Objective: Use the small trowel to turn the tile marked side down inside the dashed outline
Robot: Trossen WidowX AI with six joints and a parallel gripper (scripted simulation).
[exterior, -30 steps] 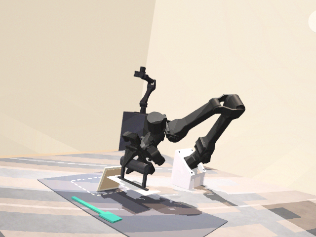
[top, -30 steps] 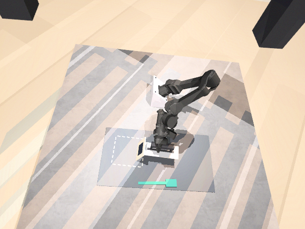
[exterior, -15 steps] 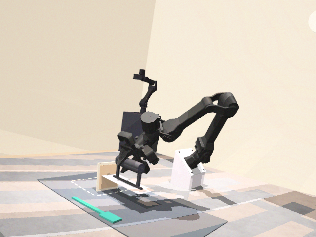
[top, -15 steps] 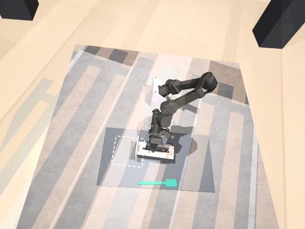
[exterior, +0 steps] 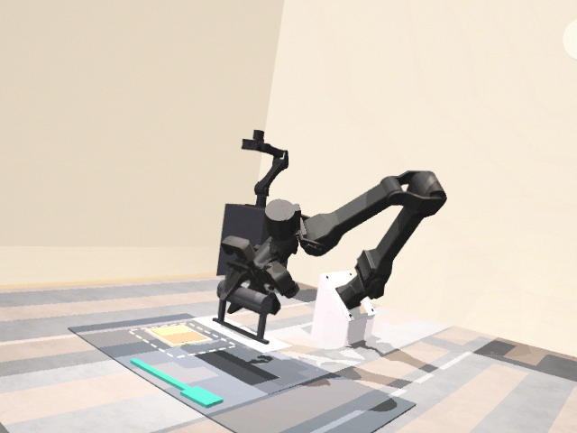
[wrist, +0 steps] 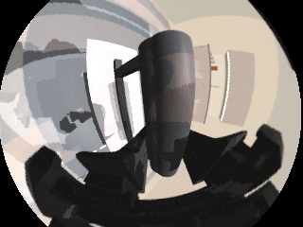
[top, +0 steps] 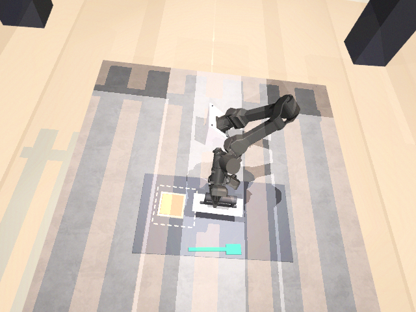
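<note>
The grey mat lies 140 mm below my gripper tip and 20 mm to the left of it. From my gripper tip the other things lie so: teal flat tool 140 mm ahead, 120 mm below, 30 mm to the left; tile 160 mm to the right, 120 mm below, 50 mm behind.
</note>
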